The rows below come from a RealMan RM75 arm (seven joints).
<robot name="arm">
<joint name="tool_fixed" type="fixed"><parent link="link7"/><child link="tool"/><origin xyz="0 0 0" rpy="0 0 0"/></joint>
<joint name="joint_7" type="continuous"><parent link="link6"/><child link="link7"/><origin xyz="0 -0.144 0" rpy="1.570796 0 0"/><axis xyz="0 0 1"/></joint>
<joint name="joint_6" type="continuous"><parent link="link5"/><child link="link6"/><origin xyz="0 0 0" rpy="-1.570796 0 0"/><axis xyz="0 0 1"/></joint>
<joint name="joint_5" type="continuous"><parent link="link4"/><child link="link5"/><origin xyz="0 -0.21 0" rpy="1.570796 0 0"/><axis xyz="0 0 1"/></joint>
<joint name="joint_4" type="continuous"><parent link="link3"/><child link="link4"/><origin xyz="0 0 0" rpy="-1.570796 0 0"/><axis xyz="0 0 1"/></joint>
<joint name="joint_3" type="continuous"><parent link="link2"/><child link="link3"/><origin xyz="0 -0.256 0" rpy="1.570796 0 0"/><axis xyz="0 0 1"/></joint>
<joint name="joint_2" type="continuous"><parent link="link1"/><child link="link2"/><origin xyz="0 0 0" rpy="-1.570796 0 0"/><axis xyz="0 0 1"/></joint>
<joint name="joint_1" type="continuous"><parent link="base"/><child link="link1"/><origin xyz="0 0 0.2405" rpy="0 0 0"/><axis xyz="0 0 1"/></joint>
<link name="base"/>
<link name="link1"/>
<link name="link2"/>
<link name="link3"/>
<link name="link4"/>
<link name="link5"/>
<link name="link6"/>
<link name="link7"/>
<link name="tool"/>
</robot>
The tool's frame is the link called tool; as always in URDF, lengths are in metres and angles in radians. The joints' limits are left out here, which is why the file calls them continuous.
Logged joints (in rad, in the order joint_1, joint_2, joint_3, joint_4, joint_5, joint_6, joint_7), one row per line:
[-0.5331 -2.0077 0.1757 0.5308 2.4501 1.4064 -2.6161]
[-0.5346 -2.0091 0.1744 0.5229 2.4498 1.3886 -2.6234]
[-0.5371 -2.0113 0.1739 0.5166 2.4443 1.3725 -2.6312]
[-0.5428 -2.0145 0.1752 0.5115 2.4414 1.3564 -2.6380]
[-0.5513 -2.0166 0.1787 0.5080 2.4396 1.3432 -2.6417]
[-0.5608 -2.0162 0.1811 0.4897 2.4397 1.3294 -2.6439]
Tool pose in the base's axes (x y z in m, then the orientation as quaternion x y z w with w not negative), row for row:
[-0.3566 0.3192 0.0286 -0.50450 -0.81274 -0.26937 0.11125]
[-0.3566 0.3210 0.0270 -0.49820 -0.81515 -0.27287 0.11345]
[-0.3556 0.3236 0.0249 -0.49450 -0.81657 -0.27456 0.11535]
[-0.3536 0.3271 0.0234 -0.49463 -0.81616 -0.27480 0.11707]
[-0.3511 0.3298 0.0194 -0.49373 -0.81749 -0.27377 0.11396]
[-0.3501 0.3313 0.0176 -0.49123 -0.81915 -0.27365 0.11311]
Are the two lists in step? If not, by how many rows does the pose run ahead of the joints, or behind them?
The pose runs 1 row ahead of the joints: the pose in row i belongs to the joints in row i + 1.
